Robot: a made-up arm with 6 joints. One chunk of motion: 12 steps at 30 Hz.
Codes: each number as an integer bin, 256 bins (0 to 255) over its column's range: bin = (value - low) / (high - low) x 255, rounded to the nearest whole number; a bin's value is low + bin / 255 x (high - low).
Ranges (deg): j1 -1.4..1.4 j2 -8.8..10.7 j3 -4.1..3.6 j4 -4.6..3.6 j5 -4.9..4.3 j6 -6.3..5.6
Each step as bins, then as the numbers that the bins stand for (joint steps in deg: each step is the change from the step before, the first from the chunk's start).
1 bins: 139 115 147 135 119 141
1 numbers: 0.126 -0.006 0.339 -0.259 -0.607 0.280
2 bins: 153 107 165 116 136 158
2 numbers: 0.280 -0.618 0.882 -0.870 0.007 1.073
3 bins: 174 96 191 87 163 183
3 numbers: 0.511 -1.459 1.667 -1.802 0.981 2.240
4 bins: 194 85 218 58 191 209
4 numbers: 0.730 -2.300 2.483 -2.735 1.991 3.453
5 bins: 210 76 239 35 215 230
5 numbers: 0.906 -2.988 3.117 -3.475 2.857 4.433
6 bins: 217 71 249 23 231 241
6 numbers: 0.983 -3.371 3.419 -3.860 3.434 4.947
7 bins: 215 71 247 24 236 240
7 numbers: 0.961 -3.371 3.358 -3.828 3.615 4.900
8 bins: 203 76 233 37 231 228
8 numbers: 0.829 -2.988 2.936 -3.410 3.434 4.340
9 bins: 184 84 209 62 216 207
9 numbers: 0.620 -2.376 2.211 -2.606 2.893 3.360
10 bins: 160 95 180 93 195 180
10 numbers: 0.357 -1.535 1.335 -1.609 2.135 2.100
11 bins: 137 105 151 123 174 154
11 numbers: 0.104 -0.771 0.460 -0.645 1.378 0.887
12 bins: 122 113 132 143 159 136
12 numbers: -0.060 -0.159 -0.114 -0.002 0.836 0.047
